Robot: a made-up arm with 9 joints. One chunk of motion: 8 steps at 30 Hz.
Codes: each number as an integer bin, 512 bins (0 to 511) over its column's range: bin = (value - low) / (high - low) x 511, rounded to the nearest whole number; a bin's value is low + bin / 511 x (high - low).
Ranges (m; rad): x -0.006..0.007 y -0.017..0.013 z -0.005..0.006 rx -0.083..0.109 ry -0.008..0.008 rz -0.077..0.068
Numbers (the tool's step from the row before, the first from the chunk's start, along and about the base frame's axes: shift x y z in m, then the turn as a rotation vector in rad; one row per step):
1: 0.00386 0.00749 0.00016 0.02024 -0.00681 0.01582
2: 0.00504 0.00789 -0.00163 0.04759 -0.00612 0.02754
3: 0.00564 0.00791 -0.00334 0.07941 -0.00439 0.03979
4: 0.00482 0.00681 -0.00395 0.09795 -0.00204 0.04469
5: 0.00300 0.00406 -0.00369 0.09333 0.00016 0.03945
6: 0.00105 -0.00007 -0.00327 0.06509 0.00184 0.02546
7: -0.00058 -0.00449 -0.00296 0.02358 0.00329 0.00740
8: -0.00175 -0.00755 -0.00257 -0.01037 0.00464 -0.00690
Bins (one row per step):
1: 388 417 240 275 38 327
2: 434 424 157 348 60 368
3: 458 424 77 432 115 412
4: 425 406 49 482 190 429
5: 354 359 61 469 261 410
6: 277 288 80 394 314 361
7: 213 213 95 284 361 297
8: 167 161 113 193 404 247

